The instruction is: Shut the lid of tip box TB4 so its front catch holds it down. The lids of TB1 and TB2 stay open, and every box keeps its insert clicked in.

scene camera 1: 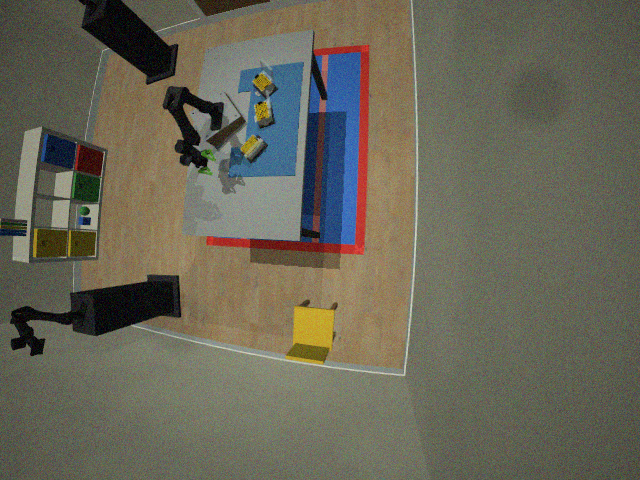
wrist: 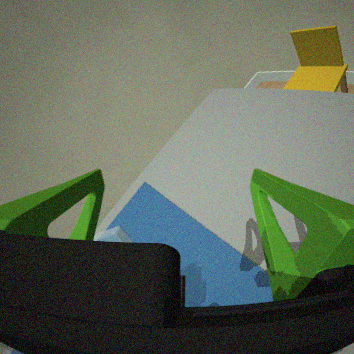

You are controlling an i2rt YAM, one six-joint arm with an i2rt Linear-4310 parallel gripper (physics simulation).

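Places are measured from the arm's base along level axes (x left, y ahead, z down), in millimetres.
Pixels of known places: gripper, between the fingertips: [scene camera 1: 213, 167] [wrist: 176, 177]; arm's base, origin of its link: [scene camera 1: 217, 116].
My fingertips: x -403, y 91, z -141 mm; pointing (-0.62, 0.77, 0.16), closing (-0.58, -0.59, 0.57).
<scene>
Ahead of a thing's pixels: the offset from my fingertips to its top centre. "spot": to the spot under its first point. Level surfaces: height alone.
Three tip boxes with yellow inserts stand in a row on the blue mat @[dz +228 mm] [scene camera 1: 281, 162] [wrist: 155, 220]: a far box @[dz +153, dx +604, dy +205 mm] [scene camera 1: 263, 82], a middle box @[dz +153, dx +394, dy +209 mm] [scene camera 1: 263, 112] and a near box @[spot: dz +85, dx +120, dy +202 mm] [scene camera 1: 253, 147]. Their labels cannot be read, so I cannot tell which is TB4. Their lids and catches are too small to judge. My gripper [scene camera 1: 210, 163] [wrist: 176, 177] is open and empty, with its green fingers wide apart. It hangs above the grey table, to the left of the near box in the scene view. A pale translucent corner @[spot: dz +84, dx +81, dy +143 mm] [wrist: 115, 234] shows beside the left finger in the wrist view.
A brown panel [scene camera 1: 225, 132] stands on the grey table @[dz +231 mm] [scene camera 1: 248, 217] [wrist: 210, 135] between the arm's base and the boxes. A yellow chair [scene camera 1: 313, 328] [wrist: 320, 50] stands beyond the table. A second arm [scene camera 1: 25, 330] and a cube shelf [scene camera 1: 25, 191] are off the table.
</scene>
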